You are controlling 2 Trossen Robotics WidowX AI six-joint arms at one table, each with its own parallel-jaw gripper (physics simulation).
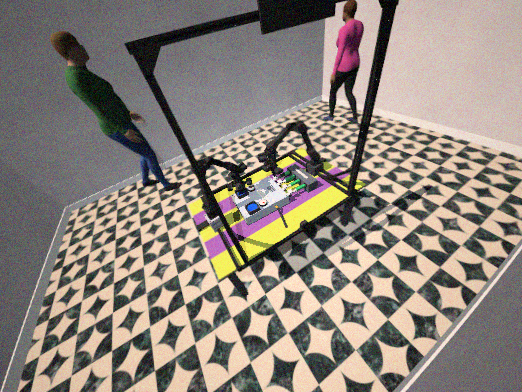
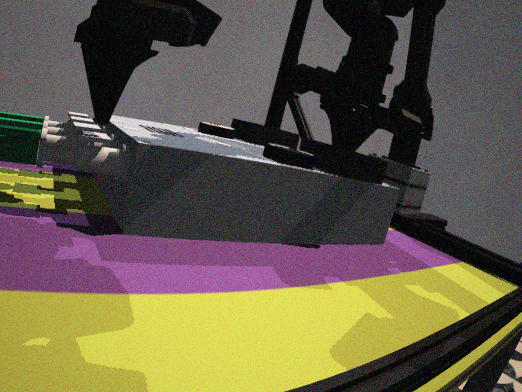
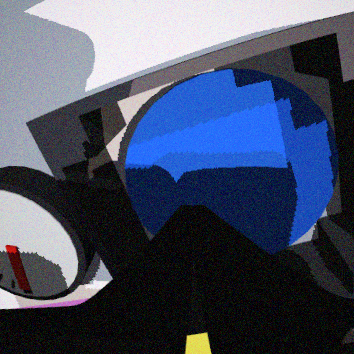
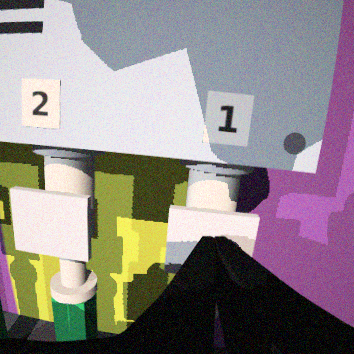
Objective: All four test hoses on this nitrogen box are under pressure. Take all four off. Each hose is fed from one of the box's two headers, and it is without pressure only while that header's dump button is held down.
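Frame: origin at the left arm's base, x ahead, y left, z up, level; centimetres.
Seen in the pictures: left gripper, fingertip midpoint: (image 1: pixel 243 191) (image 3: pixel 190 216); right gripper, fingertip midpoint: (image 1: pixel 274 176) (image 2: pixel 101 123) (image 4: pixel 211 246); left arm's base, link origin: (image 1: pixel 212 215) (image 2: pixel 401 163); right arm's base, link origin: (image 1: pixel 314 163).
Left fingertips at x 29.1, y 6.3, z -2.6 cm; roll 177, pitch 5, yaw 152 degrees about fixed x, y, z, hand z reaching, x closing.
Offsets run from my left fingertips to a thing's top centre. "pt": to the spot under its first point. Level surfaces: height alone.
The grey nitrogen box (image 1: pixel 271 194) (image 2: pixel 252 194) (image 4: pixel 140 105) lies on the striped mat @[dz -8.6 cm] (image 1: pixel 314 204). My left gripper (image 1: pixel 241 190) (image 2: pixel 350 149) (image 3: pixel 190 216) is shut and empty, with its tips on the far blue dump button @[dx -1.8, dy -0.6, dz +0.0 cm] (image 3: pixel 228 151). A gauge @[pt dx +5.5, dy -1.8, dz +0.9 cm] (image 3: pixel 35 242) beside the button shows a red needle. My right gripper (image 1: pixel 278 172) (image 2: pixel 101 117) (image 4: pixel 211 246) is shut and empty, its tip against the white coupling tab @[pt dx +27.5, dy -4.2, dz -0.9 cm] (image 4: pixel 211 221) of port 1 (image 4: pixel 228 119). Port 2 @[dx +22.4, dy -10.4, dz -0.6 cm] (image 4: pixel 40 102) has its tab @[pt dx +27.4, dy -11.1, dz -0.9 cm] (image 4: pixel 49 223) and its green hose @[pt dx +33.8, dy -11.9, dz -2.1 cm] (image 4: pixel 71 317) still plugged in. Several green hoses @[pt dx +35.0, dy -19.7, dz -2.1 cm] (image 1: pixel 294 182) run right from the box.
A second blue button @[dx -4.7, dy -19.4, dz +1.0 cm] (image 1: pixel 252 207) sits at the box's near end. A grey block @[pt dx +42.9, dy -27.8, dz -0.6 cm] (image 1: pixel 309 180) holds the hoses' far ends. Black frame posts (image 1: pixel 366 109) (image 1: pixel 182 136) stand around the mat. Two people (image 1: pixel 108 113) (image 1: pixel 346 58) stand on the tiled floor.
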